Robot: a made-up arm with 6 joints. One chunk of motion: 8 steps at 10 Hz.
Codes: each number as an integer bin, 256 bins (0 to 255) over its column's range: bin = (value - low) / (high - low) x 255, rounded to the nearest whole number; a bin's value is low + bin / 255 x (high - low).
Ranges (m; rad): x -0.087..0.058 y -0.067..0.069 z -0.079..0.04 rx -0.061..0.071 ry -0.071..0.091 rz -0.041..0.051
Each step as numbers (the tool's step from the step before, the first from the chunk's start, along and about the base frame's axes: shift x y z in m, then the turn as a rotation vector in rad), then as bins.
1 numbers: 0.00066 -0.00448 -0.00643 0.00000 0.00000 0.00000
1 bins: 154 117 156 118 112 114
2 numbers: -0.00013 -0.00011 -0.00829 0.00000 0.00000 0.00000
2 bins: 153 125 152 118 112 114
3 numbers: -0.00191 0.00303 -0.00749 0.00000 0.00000 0.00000
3 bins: 150 131 153 118 112 114
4 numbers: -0.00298 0.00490 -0.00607 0.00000 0.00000 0.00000
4 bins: 148 135 156 118 112 114
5 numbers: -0.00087 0.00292 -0.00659 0.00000 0.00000 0.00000
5 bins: 151 131 155 118 112 114
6 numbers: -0.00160 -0.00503 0.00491 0.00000 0.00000 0.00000
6 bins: 150 116 180 118 112 114
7 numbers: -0.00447 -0.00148 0.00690 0.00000 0.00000 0.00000
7 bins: 145 123 184 118 112 114
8 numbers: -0.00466 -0.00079 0.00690 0.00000 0.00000 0.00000
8 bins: 145 124 184 118 112 114
